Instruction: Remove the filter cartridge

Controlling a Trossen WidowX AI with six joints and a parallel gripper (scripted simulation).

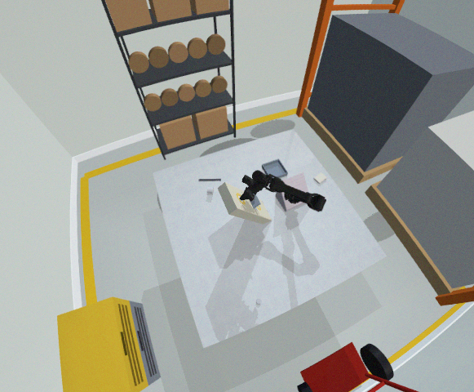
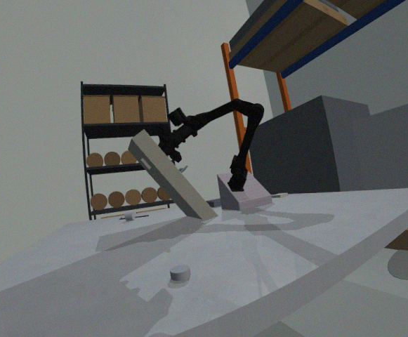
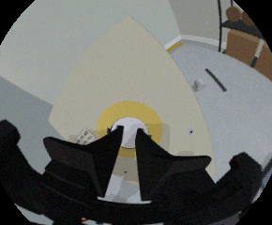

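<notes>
My gripper tip is now 390 mm past the tray, 310 mm to the left of it and 270 mm above it. The rest, counted from my gripper tip: round filter cartridge (10 mm below, 10 mm ahead); white pad (710 mm behind, 270 mm below, 130 mm to the right).
</notes>
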